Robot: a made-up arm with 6 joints. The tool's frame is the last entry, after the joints.
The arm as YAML. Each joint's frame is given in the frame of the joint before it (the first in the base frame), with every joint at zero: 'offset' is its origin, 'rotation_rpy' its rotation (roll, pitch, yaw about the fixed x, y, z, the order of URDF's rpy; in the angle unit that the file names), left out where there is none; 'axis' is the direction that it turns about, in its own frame. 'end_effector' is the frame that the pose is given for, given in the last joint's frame.
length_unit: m
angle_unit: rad
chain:
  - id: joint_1
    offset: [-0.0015, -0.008, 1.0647]
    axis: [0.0, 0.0, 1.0]
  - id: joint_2
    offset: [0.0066, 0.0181, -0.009]
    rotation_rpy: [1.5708, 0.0, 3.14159]
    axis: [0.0, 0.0, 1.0]
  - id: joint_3
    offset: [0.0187, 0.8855, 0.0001]
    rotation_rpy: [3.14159, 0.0, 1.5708]
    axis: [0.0, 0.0, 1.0]
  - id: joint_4
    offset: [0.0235, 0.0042, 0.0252]
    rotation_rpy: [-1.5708, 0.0, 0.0]
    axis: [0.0, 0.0, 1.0]
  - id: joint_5
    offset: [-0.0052, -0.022, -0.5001]
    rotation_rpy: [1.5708, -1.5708, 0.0]
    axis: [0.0, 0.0, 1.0]
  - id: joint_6
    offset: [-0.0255, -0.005, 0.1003]
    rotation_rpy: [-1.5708, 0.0, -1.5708]
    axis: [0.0, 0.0, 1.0]
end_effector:
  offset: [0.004, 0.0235, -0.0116]
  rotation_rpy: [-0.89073, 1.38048, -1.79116]
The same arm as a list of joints. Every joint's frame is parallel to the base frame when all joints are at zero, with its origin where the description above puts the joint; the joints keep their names.
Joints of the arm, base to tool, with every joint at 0 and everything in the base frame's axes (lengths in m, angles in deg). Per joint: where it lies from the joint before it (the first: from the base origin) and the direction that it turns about. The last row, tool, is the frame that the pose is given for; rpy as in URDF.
joint_1: offset -0.0015 -0.0080 1.0647 axis +z
joint_2: offset 0.0066 0.0181 -0.0090 axis +y
joint_3: offset -0.0187 0.0001 0.8855 axis -y
joint_4: offset -0.0042 -0.0252 0.0235 axis -x
joint_5: offset 0.5001 -0.0220 -0.0052 axis -y
joint_6: offset 0.0255 -0.1003 0.0050 axis -x
tool: offset 0.0116 0.0235 0.0040 rpy 51.37 2.37 -10.65

